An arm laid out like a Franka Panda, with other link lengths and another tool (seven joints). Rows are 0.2 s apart.
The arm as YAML. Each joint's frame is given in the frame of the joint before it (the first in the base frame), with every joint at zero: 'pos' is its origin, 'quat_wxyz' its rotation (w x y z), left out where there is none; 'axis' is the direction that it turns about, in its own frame. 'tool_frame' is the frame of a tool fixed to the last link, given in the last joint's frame.
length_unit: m
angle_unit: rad
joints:
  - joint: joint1
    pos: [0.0, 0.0, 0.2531]
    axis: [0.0, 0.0, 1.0]
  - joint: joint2
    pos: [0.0, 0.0, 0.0]
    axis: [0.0, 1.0, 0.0]
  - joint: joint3
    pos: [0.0, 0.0, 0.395]
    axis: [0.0, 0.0, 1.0]
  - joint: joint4
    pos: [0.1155, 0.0, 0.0]
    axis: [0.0, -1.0, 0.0]
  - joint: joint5
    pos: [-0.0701, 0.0, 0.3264]
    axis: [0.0, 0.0, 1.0]
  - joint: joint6
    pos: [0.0, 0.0, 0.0]
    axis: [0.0, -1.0, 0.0]
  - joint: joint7
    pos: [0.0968, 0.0, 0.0]
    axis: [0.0, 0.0, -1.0]
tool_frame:
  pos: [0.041, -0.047, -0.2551]
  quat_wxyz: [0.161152, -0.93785, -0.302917, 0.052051]
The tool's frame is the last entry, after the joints.
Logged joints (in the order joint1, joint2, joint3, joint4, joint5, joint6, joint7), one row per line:
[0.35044 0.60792 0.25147 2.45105 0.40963 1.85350 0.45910]
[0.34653 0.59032 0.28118 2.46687 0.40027 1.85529 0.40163]
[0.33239 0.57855 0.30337 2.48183 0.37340 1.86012 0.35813]
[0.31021 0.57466 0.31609 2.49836 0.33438 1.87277 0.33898]
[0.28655 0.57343 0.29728 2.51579 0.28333 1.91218 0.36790]
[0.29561 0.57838 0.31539 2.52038 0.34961 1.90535 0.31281]
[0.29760 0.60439 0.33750 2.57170 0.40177 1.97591 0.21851]
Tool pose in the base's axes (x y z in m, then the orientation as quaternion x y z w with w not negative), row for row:
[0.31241 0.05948 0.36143 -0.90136 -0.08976 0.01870 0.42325]
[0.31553 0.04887 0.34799 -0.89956 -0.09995 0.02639 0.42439]
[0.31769 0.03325 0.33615 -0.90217 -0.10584 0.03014 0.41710]
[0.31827 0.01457 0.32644 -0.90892 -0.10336 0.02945 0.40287]
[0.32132 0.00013 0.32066 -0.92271 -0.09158 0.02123 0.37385]
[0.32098 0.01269 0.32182 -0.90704 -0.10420 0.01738 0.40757]
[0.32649 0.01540 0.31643 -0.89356 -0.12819 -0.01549 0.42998]
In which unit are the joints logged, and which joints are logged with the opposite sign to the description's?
The joints are logged in radians. Opposite sign: joint2, joint3, joint4.
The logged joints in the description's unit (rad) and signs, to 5 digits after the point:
[0.35044 -0.60792 -0.25147 -2.45105 0.40963 1.85350 0.45910]
[0.34653 -0.59032 -0.28118 -2.46687 0.40027 1.85529 0.40163]
[0.33239 -0.57855 -0.30337 -2.48183 0.37340 1.86012 0.35813]
[0.31021 -0.57466 -0.31609 -2.49836 0.33438 1.87277 0.33898]
[0.28655 -0.57343 -0.29728 -2.51579 0.28333 1.91218 0.36790]
[0.29561 -0.57838 -0.31539 -2.52038 0.34961 1.90535 0.31281]
[0.29760 -0.60439 -0.33750 -2.57170 0.40177 1.97591 0.21851]

